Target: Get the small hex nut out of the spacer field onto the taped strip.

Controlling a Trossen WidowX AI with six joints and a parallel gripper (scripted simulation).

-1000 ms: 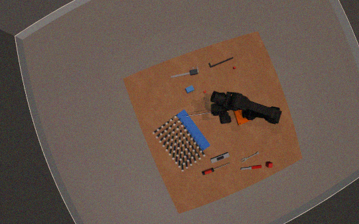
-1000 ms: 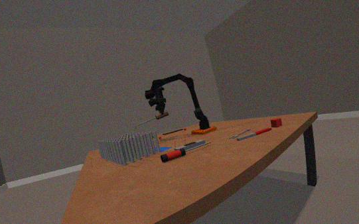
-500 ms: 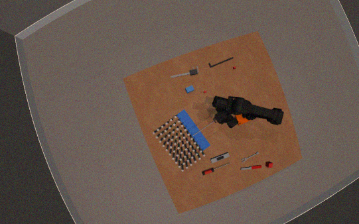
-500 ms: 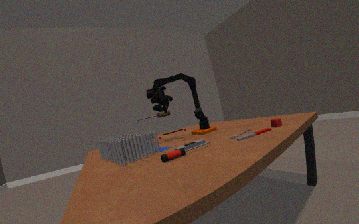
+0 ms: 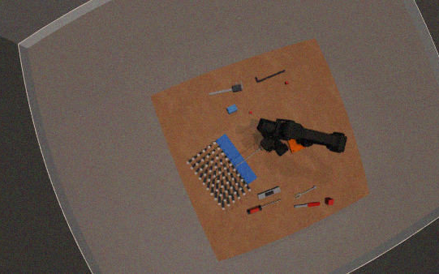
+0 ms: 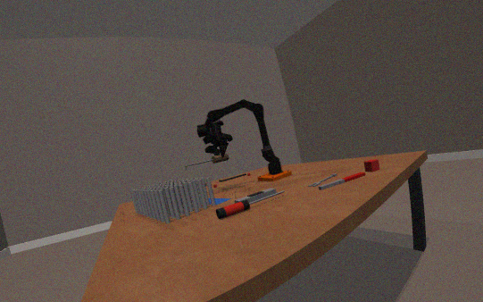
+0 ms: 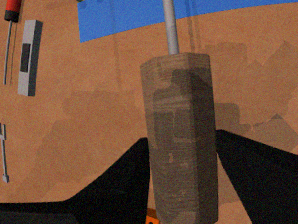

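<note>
My gripper tip is 170 mm above the blue taped strip, 160 mm short of it and 90 mm to the right of it. From my gripper tip the other things lie so: wooden-handled tool (100 mm ahead, 50 mm to the left); blue block (240 mm to the right, 150 mm below, 140 mm ahead); grey bar (350 mm to the left, 150 mm below, 20 mm behind).
</note>
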